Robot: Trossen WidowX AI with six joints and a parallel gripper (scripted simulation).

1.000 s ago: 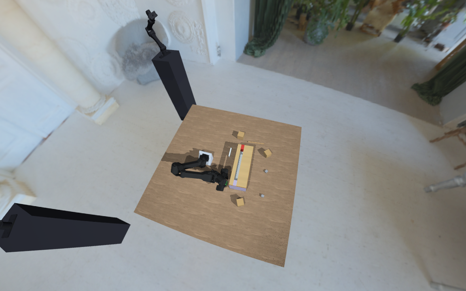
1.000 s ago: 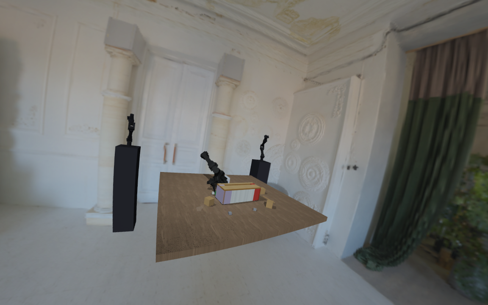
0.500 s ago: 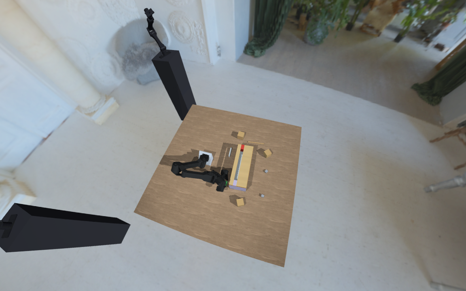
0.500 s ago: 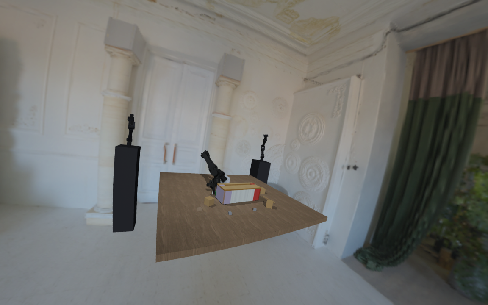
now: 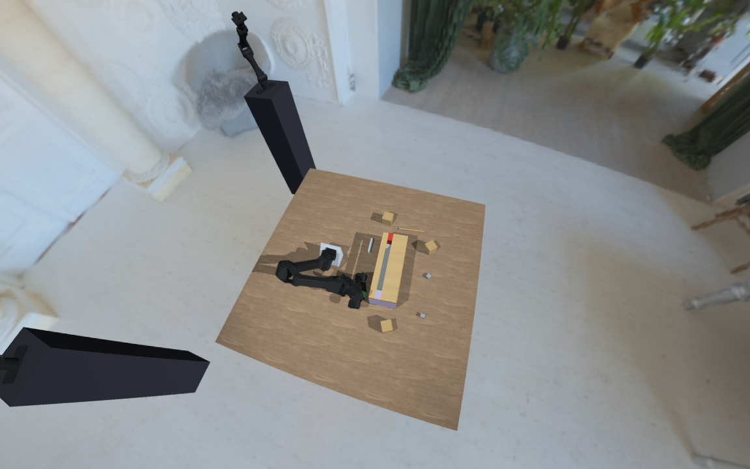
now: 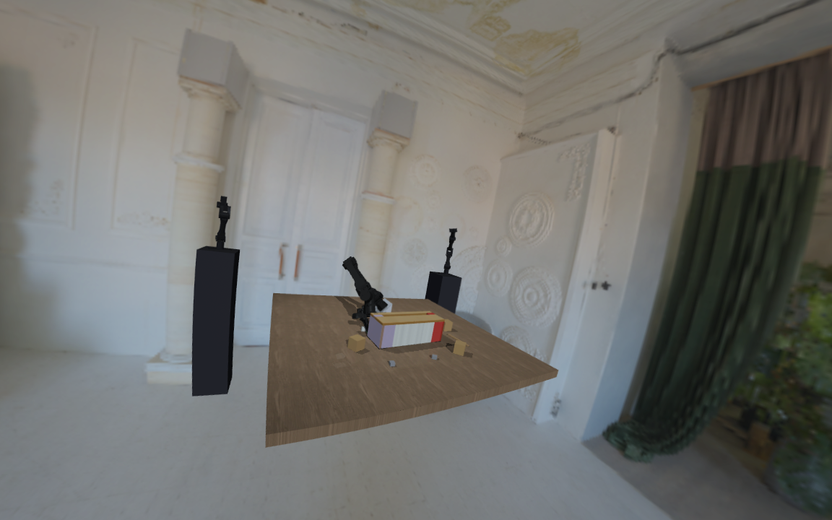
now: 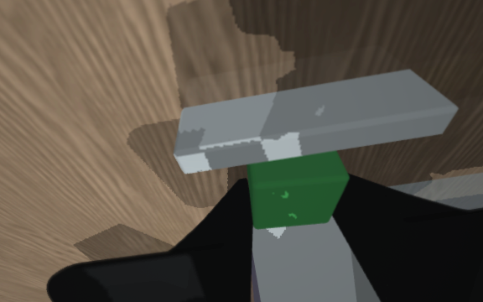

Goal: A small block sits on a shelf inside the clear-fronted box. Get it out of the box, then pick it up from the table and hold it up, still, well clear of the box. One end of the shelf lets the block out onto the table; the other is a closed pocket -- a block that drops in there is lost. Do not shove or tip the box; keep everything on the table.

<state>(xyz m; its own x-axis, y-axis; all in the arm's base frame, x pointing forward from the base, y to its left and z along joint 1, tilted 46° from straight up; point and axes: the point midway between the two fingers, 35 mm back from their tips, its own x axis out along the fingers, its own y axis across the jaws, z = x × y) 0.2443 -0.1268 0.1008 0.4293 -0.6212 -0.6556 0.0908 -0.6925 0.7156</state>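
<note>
The green block lies 10 mm behind my gripper tip and 10 mm above it. Round my gripper tip: tan box: 50 mm ahead, 170 mm to the left, 50 mm above; then thin stick: 150 mm ahead, 480 mm to the left, 10 mm below.
</note>
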